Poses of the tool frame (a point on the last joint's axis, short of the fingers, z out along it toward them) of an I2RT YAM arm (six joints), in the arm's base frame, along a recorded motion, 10 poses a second.
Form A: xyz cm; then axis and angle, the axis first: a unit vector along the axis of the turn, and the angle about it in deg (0 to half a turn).
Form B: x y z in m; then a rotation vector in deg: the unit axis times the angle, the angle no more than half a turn. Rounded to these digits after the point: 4 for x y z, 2 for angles.
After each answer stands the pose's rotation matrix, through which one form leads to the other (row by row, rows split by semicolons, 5 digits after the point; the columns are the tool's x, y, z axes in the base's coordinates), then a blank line. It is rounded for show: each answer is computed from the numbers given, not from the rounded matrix.
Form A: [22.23 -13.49 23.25 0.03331 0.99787 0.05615 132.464]
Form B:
[0.2223 -0.1349 0.2325 4.41 132.18 7.44]
-0.67327 0.01426 0.73926; 0.09710 0.99286 0.06928; -0.73299 0.11843 -0.66985

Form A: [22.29 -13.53 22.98 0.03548 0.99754 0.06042 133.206]
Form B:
[0.2229 -0.1353 0.2298 4.73 132.88 8.05]
-0.68250 0.01558 0.73072; 0.10366 0.99173 0.07567; -0.72349 0.12740 -0.67847

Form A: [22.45 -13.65 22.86 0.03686 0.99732 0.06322 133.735]
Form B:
[0.2245 -0.1365 0.2286 4.93 133.38 8.45]
-0.68903 0.01650 0.72455; 0.10785 0.99094 0.08001; -0.71667 0.13327 -0.68456

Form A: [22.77 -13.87 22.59 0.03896 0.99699 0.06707 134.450]
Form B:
[0.2277 -0.1387 0.2259 5.24 134.04 9.02]
-0.69771 0.01816 0.71615; 0.11392 0.98977 0.08588; -0.70727 0.14151 -0.69264

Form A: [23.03 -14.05 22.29 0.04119 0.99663 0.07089 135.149]
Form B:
[0.2303 -0.1405 0.2229 5.57 134.69 9.58]
-0.70604 0.02016 0.70788; 0.12015 0.98851 0.09169; -0.69790 0.14979 -0.70036

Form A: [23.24 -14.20 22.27 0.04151 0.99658 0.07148 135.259]
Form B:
[0.2324 -0.1420 0.2227 5.61 134.80 9.67]
-0.70735 0.02044 0.70657; 0.12107 0.98831 0.09261; -0.69642 0.15105 -0.70156

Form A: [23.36 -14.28 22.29 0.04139 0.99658 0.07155 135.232]
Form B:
[0.2336 -0.1428 0.2229 5.60 134.77 9.68]
-0.70703 0.02014 0.70689; 0.12092 0.98832 0.09278; -0.69676 0.15108 -0.70121

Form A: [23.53 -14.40 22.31 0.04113 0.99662 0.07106 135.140]
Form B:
[0.2353 -0.1440 0.2231 5.56 134.68 9.60]
-0.70594 0.01992 0.70799; 0.12017 0.98848 0.09201; -0.69800 0.15003 -0.70020

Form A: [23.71 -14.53 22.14 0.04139 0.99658 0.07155 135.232]
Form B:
[0.2371 -0.1453 0.2214 5.60 134.77 9.68]
-0.70703 0.02014 0.70689; 0.12092 0.98832 0.09278; -0.69676 0.15108 -0.70121

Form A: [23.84 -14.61 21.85 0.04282 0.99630 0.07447 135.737]
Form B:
[0.2384 -0.1461 0.2185 5.81 135.24 10.11]
-0.71300 0.02124 0.70085; 0.12519 0.98734 0.09744; -0.68990 0.15722 -0.70663

